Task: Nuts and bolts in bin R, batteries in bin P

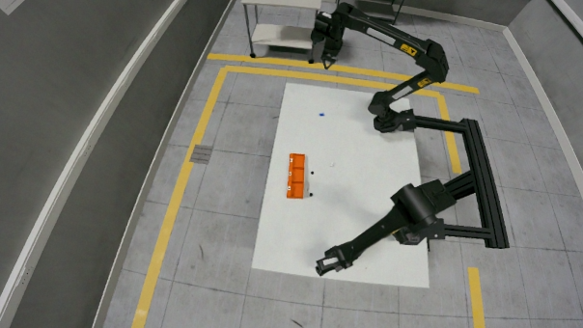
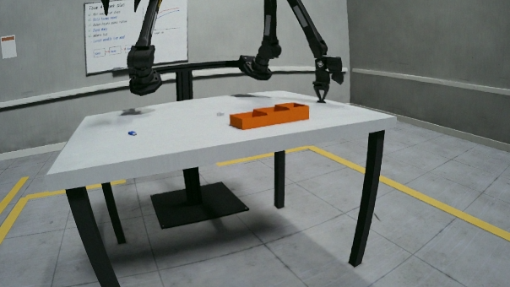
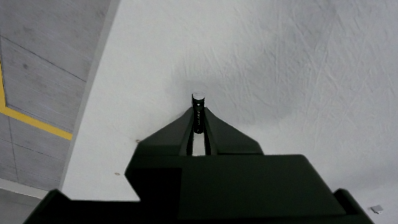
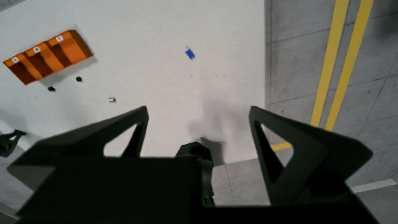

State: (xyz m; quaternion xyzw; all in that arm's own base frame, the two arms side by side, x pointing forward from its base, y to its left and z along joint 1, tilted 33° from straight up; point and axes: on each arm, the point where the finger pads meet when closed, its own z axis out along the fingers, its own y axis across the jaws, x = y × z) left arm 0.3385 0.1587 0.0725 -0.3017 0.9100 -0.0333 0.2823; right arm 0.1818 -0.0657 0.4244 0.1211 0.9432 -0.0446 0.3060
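My left gripper is now 18 cm short of the orange bin, 43 cm to the left of it and 1 cm below it. The rest, counted from my left hand: pale part: 3 cm behind, 50 cm to the right; then blue item: 2 cm ahead, 85 cm to the right, 1 cm below; then black elongated item: right at my left hand.
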